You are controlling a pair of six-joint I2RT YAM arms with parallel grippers.
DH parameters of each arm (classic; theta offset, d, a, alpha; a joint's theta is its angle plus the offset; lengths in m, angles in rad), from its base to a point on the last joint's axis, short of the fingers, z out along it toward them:
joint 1: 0 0.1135 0.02 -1.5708
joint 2: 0 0 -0.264 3.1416
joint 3: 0.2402 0 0.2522 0
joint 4: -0.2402 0 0.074 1.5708
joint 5: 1.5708 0 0 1.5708
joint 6: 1.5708 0.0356 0 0
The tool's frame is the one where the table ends.
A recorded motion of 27 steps. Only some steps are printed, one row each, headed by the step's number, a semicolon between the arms.
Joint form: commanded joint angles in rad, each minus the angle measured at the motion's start. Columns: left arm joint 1, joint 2, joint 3, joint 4, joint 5, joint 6; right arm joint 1, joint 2, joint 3, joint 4, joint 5, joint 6.
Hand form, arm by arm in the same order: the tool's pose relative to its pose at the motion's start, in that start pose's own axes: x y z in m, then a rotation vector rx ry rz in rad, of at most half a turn. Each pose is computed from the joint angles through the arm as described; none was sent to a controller.
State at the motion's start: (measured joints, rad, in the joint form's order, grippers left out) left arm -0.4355 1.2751 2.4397 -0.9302 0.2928 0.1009; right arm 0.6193 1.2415 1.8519 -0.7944 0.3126 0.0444
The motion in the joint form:
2: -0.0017 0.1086 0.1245 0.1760 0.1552 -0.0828; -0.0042 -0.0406 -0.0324 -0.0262 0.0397 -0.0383
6: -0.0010 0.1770 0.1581 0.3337 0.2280 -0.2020; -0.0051 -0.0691 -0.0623 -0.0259 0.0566 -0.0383
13: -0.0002 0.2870 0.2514 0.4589 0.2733 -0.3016; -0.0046 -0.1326 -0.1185 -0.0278 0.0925 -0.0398
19: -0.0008 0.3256 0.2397 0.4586 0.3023 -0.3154; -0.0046 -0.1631 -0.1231 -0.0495 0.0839 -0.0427
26: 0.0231 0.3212 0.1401 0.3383 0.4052 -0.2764; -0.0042 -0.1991 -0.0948 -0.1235 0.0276 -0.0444
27: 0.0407 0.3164 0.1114 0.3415 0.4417 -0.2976; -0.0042 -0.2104 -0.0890 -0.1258 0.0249 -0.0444
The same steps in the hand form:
2: -0.0218 0.0032 0.0216 0.1454 -0.1882 -0.0134; 0.0061 -0.0059 -0.0103 0.0442 0.0162 -0.0434
6: -0.0286 0.0080 0.0430 0.2270 -0.2897 -0.0752; 0.0103 -0.0087 -0.0161 0.0621 0.0168 -0.0437
13: -0.0315 0.0151 0.0698 0.2881 -0.3719 -0.1193; 0.0182 -0.0148 -0.0308 0.0973 0.0108 -0.0438
19: -0.0179 0.0193 0.0919 0.3182 -0.3204 -0.1496; 0.0194 -0.0182 -0.0422 0.0886 0.0072 -0.0452
26: 0.0167 0.0246 0.1139 0.3876 -0.1215 -0.1911; 0.0190 -0.0228 -0.0629 0.0321 0.0177 -0.0498
27: 0.0224 0.0278 0.1165 0.4078 -0.0944 -0.2151; 0.0176 -0.0245 -0.0688 0.0291 0.0038 -0.0451

